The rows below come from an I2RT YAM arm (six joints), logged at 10 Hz.
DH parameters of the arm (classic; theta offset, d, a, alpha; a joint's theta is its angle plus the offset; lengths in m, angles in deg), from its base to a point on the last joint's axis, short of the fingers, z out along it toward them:
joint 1: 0 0.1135 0.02 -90
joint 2: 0 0 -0.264 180
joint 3: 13.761 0 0.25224 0
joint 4: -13.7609 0 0.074 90
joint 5: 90 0 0 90
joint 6: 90 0.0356 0 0
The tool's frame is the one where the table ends.
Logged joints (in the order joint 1, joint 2, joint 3, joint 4, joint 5, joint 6), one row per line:
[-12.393, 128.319, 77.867, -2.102, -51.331, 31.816]
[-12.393, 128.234, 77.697, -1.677, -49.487, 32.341]
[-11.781, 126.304, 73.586, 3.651, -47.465, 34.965]
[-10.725, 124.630, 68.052, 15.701, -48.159, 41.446]
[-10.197, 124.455, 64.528, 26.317, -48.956, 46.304]
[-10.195, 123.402, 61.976, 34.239, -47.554, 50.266]
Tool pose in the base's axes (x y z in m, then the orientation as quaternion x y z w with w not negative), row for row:
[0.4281, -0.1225, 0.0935, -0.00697, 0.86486, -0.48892, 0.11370]
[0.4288, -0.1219, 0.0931, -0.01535, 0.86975, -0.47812, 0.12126]
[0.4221, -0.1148, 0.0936, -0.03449, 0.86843, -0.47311, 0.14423]
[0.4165, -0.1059, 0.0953, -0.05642, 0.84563, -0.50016, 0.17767]
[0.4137, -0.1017, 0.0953, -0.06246, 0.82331, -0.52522, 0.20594]
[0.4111, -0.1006, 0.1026, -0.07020, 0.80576, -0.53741, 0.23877]
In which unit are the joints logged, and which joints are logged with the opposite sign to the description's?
The joints are logged in degrees. Opposite sign: joint 5, joint 6.
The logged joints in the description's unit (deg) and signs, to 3 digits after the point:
[-12.393, 128.319, 77.867, -2.102, 51.331, -31.816]
[-12.393, 128.234, 77.697, -1.677, 49.487, -32.341]
[-11.781, 126.304, 73.586, 3.651, 47.465, -34.965]
[-10.725, 124.630, 68.052, 15.701, 48.159, -41.446]
[-10.197, 124.455, 64.528, 26.317, 48.956, -46.304]
[-10.195, 123.402, 61.976, 34.239, 47.554, -50.266]

